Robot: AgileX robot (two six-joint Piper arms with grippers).
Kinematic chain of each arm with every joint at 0, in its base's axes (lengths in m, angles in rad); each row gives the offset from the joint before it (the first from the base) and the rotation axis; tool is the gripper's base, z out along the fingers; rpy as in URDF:
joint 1: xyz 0 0 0.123 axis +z
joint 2: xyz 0 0 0 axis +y
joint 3: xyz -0.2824 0 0.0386 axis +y
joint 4: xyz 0.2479 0 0.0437 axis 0.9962 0 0.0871
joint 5: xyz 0 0 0 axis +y
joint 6: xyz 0.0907 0 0.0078 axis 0.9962 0 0.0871
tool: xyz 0 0 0 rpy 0 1.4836 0
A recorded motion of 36 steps. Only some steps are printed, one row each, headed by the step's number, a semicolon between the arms.
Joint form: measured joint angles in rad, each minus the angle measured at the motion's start. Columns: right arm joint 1, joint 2, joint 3, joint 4, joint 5, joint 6; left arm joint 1, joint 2, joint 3, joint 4, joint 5, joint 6.
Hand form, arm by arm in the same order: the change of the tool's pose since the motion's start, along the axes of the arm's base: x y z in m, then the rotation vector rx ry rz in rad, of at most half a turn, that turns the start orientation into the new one. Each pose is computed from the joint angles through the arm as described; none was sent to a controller.
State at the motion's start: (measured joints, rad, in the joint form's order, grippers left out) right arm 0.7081 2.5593 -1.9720 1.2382 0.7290 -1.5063; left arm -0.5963 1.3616 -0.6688 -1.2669 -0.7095 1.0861
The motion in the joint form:
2: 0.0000 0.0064 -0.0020 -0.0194 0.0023 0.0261; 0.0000 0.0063 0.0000 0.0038 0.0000 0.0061
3: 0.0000 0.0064 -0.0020 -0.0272 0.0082 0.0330; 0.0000 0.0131 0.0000 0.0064 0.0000 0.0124
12: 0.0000 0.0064 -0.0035 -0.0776 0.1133 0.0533; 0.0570 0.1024 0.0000 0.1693 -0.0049 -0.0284
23: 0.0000 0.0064 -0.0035 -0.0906 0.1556 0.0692; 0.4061 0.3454 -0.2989 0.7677 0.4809 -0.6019
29: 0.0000 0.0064 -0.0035 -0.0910 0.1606 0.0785; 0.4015 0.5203 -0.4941 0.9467 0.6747 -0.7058
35: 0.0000 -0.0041 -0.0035 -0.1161 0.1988 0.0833; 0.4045 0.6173 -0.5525 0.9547 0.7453 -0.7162
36: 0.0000 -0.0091 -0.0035 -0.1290 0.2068 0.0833; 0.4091 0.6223 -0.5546 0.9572 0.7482 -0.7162
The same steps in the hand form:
2: -0.0003 -0.0006 -0.0038 -0.0153 0.0153 -0.0032; 0.0008 -0.0006 -0.0015 0.0120 0.0041 -0.0038
3: -0.0009 -0.0008 -0.0042 -0.0199 0.0198 0.0015; 0.0016 -0.0012 -0.0032 0.0235 0.0092 -0.0071
12: -0.0105 -0.0025 -0.0053 -0.0444 0.0661 0.0997; 0.0193 0.0021 -0.0204 0.1421 0.0080 -0.0353
23: -0.0144 -0.0032 -0.0055 -0.0517 0.0963 0.1310; 0.1151 0.0415 -0.0345 -0.0825 0.1712 -0.1449
29: -0.0148 -0.0033 -0.0055 -0.0523 0.1066 0.1300; 0.1552 0.0228 -0.0595 -0.0474 0.3265 -0.2570
35: -0.0181 -0.0046 -0.0009 -0.0629 0.1106 0.1692; 0.1681 0.0195 -0.0885 -0.0538 0.4336 -0.2670
36: -0.0187 -0.0051 0.0011 -0.0692 0.1044 0.1811; 0.1690 0.0213 -0.0903 -0.0526 0.4391 -0.2641

